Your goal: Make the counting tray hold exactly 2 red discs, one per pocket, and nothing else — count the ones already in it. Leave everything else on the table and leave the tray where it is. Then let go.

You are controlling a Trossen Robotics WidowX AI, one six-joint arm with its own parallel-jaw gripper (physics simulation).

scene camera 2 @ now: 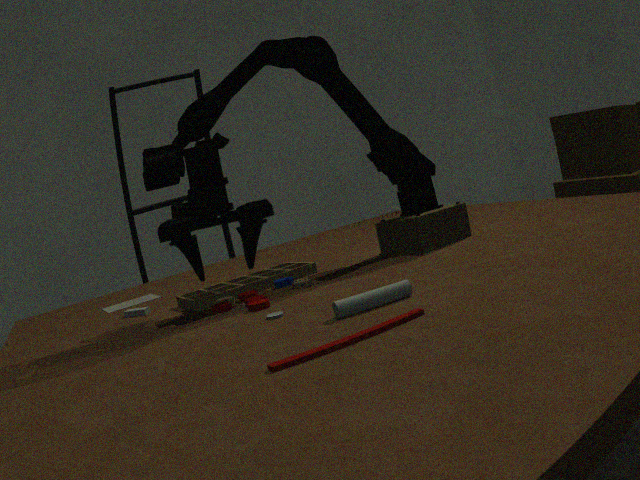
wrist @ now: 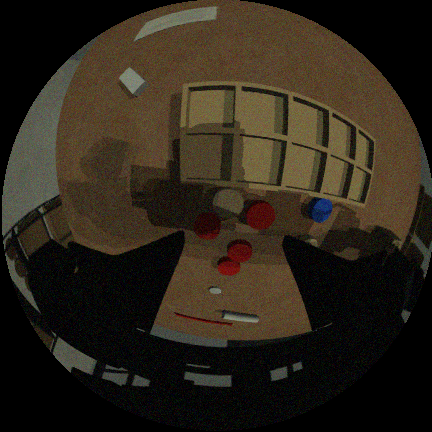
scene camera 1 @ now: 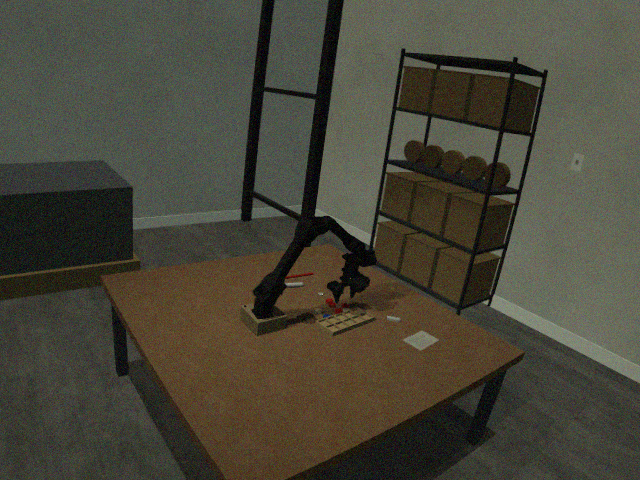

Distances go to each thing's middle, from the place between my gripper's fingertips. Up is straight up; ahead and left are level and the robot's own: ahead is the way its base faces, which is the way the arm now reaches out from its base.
I see the wooden counting tray (scene camera 2: 204, 298) 10 cm to the right of my hand, 5 cm behind it and 4 cm below it.
